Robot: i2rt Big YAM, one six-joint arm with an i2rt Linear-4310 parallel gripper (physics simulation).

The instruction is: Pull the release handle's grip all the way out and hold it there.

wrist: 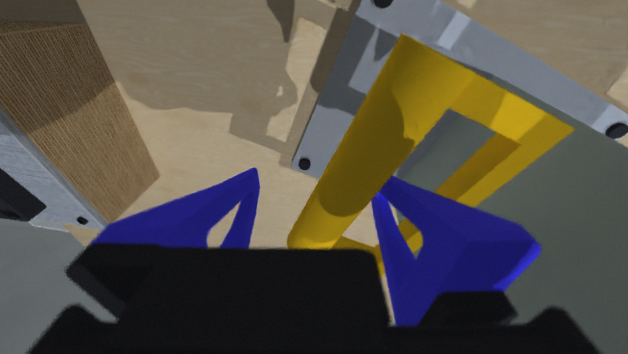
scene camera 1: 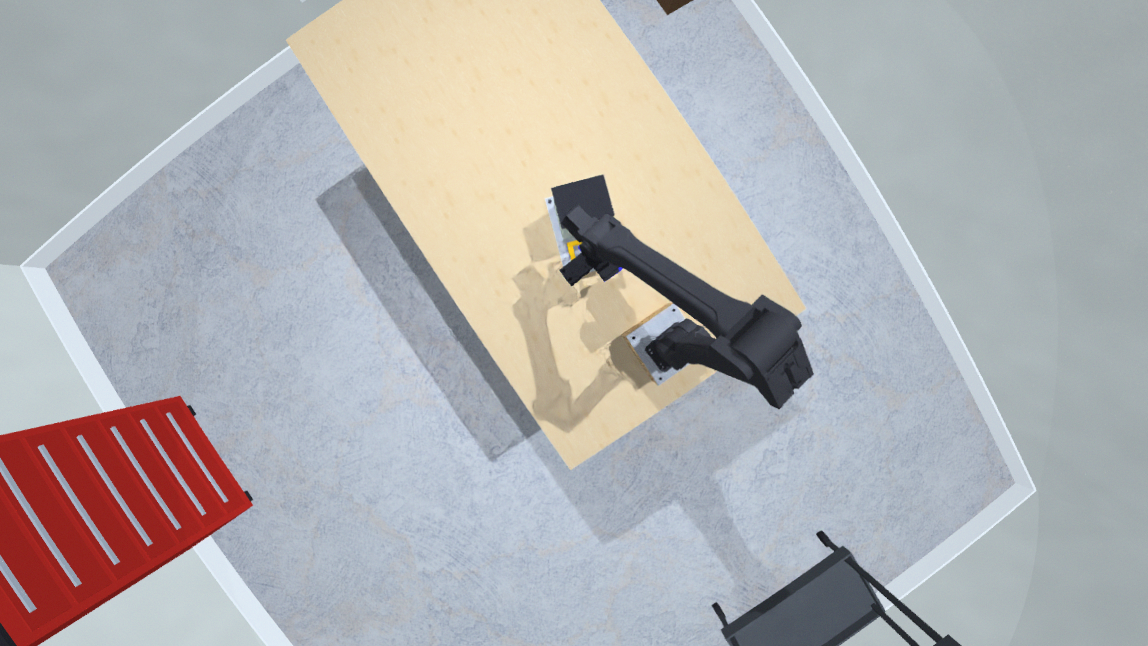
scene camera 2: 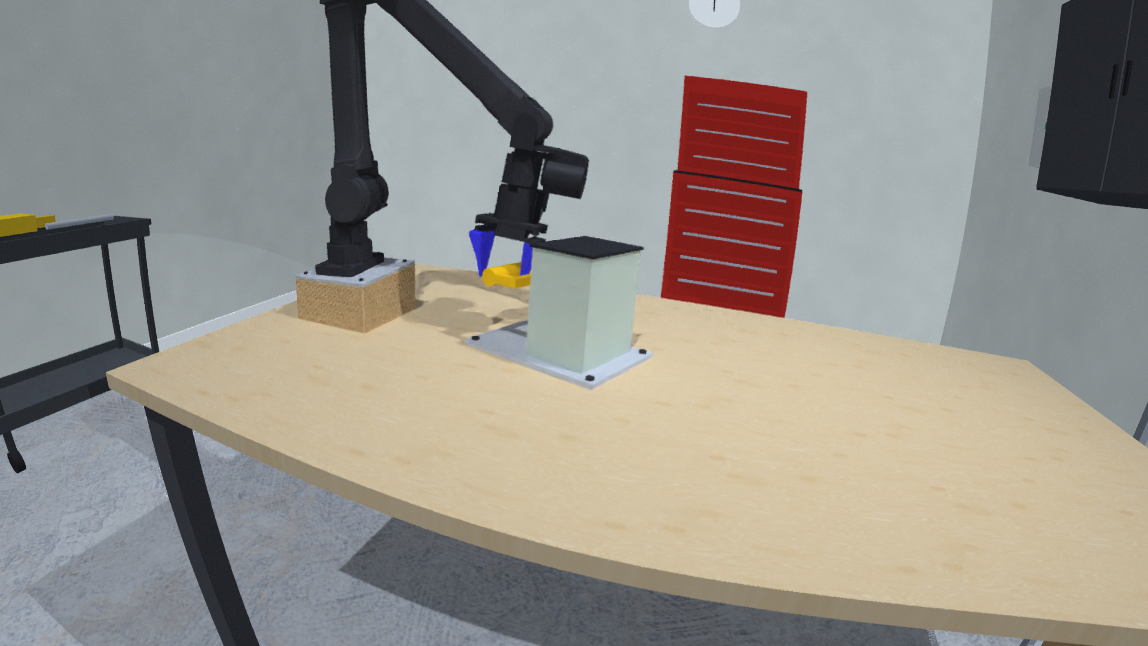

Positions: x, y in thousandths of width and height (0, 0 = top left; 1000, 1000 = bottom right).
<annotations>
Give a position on a grey base plate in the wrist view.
At 590, 112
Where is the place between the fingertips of the gripper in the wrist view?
At 501, 501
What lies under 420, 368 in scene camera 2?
The gripper.
</annotations>
